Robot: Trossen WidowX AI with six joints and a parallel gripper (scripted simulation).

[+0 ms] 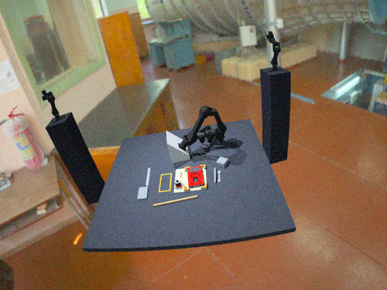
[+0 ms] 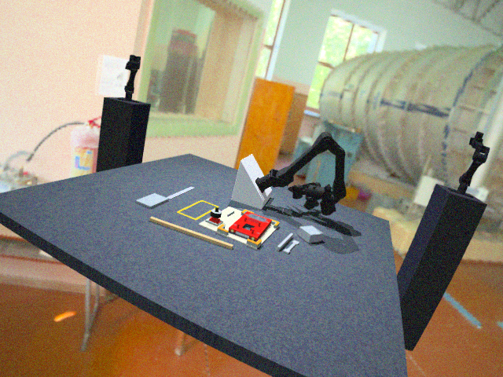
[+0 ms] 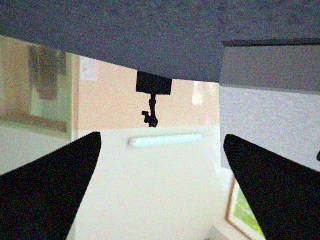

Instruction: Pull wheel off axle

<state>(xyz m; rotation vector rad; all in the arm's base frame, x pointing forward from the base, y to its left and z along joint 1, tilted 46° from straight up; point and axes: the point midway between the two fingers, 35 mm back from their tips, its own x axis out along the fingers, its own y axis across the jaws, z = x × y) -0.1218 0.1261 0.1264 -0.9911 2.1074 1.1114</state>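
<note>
Now: gripper tip 37 cm short of the grey box, 12 cm to the right of it and 6 cm above it. The rest, counted from my gripper tip: wooden rod: 63 cm ahead, 28 cm to the right, 7 cm below.
</note>
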